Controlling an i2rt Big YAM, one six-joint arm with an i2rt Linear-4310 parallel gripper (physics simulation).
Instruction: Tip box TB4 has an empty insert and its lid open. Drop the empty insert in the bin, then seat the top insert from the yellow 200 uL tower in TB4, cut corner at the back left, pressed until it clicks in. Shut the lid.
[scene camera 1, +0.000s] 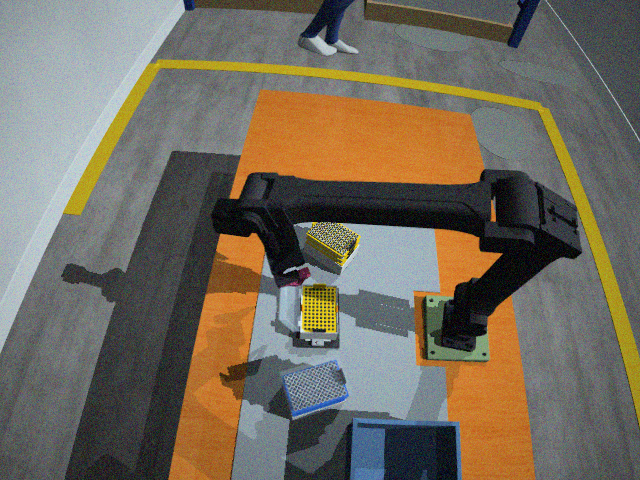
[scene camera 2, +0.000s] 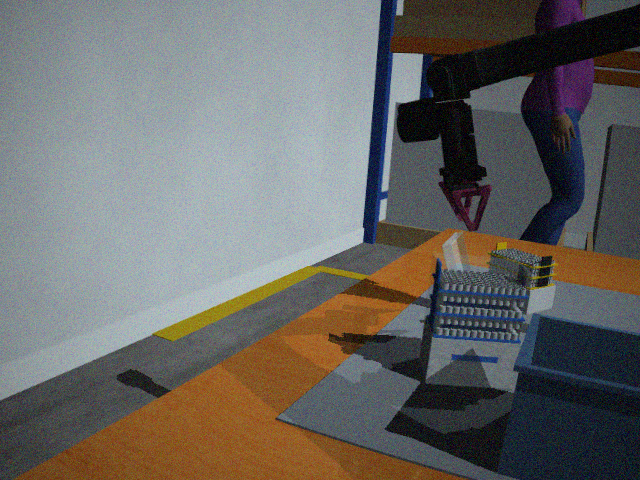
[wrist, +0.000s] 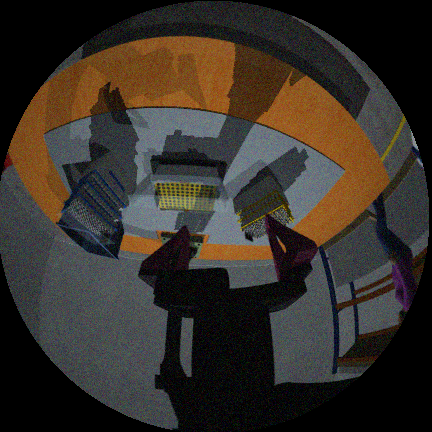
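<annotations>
My gripper can be seen in scene camera 1, in the wrist view and in scene camera 2 (468, 225). On my gripper, (scene camera 1: 274, 277) and (wrist: 155, 270) are the same spot. There is also a blue bin, and on it (scene camera 1: 417, 422) and (wrist: 107, 250) are the same spot.
</annotations>
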